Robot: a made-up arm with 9 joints. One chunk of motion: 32 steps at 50 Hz.
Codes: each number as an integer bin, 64 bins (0 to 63) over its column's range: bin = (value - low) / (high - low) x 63, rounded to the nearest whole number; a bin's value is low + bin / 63 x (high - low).
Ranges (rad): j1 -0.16..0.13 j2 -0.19..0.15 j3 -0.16..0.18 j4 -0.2..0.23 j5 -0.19..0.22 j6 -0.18..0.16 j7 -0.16..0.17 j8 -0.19..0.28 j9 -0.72..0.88
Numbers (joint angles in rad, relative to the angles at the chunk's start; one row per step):
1: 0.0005 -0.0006 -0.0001 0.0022 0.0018 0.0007 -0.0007 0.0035 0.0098
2: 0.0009 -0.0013 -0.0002 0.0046 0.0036 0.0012 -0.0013 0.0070 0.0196
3: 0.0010 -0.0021 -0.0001 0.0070 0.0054 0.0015 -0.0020 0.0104 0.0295
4: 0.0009 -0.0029 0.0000 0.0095 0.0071 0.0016 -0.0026 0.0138 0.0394
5: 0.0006 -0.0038 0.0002 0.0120 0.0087 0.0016 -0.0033 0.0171 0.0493
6: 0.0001 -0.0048 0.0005 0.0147 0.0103 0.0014 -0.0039 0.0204 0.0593
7: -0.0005 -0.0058 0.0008 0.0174 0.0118 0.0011 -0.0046 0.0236 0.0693
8: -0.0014 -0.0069 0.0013 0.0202 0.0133 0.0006 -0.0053 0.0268 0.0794
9: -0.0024 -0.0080 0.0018 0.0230 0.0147 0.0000 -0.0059 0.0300 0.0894
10: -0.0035 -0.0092 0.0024 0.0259 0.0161 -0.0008 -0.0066 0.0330 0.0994
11: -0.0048 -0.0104 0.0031 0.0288 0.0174 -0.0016 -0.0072 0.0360 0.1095
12: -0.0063 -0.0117 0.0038 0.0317 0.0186 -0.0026 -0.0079 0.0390 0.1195
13: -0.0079 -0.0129 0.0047 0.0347 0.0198 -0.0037 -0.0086 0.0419 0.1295
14: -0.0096 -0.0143 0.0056 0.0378 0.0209 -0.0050 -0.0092 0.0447 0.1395
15: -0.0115 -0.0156 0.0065 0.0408 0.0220 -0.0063 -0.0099 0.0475 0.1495
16: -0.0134 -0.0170 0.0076 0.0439 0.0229 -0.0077 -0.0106 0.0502 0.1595
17: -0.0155 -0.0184 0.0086 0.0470 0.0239 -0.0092 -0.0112 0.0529 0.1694
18: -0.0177 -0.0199 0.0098 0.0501 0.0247 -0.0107 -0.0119 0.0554 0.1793
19: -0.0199 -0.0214 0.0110 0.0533 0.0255 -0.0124 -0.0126 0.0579 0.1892
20: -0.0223 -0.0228 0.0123 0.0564 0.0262 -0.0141 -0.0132 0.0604 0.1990
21: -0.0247 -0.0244 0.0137 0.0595 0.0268 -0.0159 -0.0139 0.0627 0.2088
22: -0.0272 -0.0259 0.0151 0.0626 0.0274 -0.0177 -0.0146 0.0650 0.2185
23: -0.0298 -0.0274 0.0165 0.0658 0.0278 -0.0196 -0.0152 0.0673 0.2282
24: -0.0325 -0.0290 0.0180 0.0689 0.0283 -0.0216 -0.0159 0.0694 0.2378
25: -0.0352 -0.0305 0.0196 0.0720 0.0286 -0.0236 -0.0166 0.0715 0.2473
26: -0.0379 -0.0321 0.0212 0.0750 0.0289 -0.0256 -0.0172 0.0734 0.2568
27: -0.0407 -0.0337 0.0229 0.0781 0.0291 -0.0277 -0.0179 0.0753 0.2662
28: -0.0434 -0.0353 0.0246 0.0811 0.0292 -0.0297 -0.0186 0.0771 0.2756
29: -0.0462 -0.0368 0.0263 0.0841 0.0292 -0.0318 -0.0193 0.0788 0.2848
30: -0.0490 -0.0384 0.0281 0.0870 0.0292 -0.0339 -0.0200 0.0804 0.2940
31: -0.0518 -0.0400 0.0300 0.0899 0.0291 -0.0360 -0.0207 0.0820 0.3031
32: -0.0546 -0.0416 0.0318 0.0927 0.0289 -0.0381 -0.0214 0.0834 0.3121
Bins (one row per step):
1: 35 35 30 30 29 33 30 26 29
2: 35 35 30 30 30 34 30 26 29
3: 35 35 30 30 30 34 30 27 30
4: 35 35 30 31 30 34 30 27 30
5: 35 35 30 31 31 34 30 28 30
6: 35 34 30 31 31 34 30 28 31
7: 35 34 30 32 31 34 30 29 31
8: 34 34 30 32 31 33 30 29 31
9: 34 34 30 33 31 33 29 29 32
10: 34 34 30 33 32 33 29 30 32
11: 34 33 30 34 32 33 29 30 33
12: 33 33 30 34 32 33 29 31 33
13: 33 33 31 34 32 33 29 31 33
14: 33 33 31 35 32 32 29 31 34
15: 32 32 31 35 33 32 29 32 34
16: 32 32 31 36 33 32 29 32 35
17: 31 32 31 36 33 32 28 33 35
18: 31 32 31 37 33 31 28 33 35
19: 30 31 32 37 33 31 28 33 36
20: 30 31 32 38 33 31 28 34 36
21: 29 31 32 38 33 30 28 34 37
22: 29 30 32 38 33 30 28 34 37
23: 28 30 33 39 33 30 28 34 37
24: 28 30 33 39 34 29 28 35 38
25: 27 30 33 40 34 29 27 35 38
26: 27 29 34 40 34 29 27 35 38
27: 26 29 34 41 34 28 27 36 39
28: 25 29 34 41 34 28 27 36 39
29: 25 28 35 42 34 27 27 36 40
30: 24 28 35 42 34 27 27 36 40
31: 24 28 35 42 34 27 27 36 40
32: 23 27 36 43 34 26 26 37 41

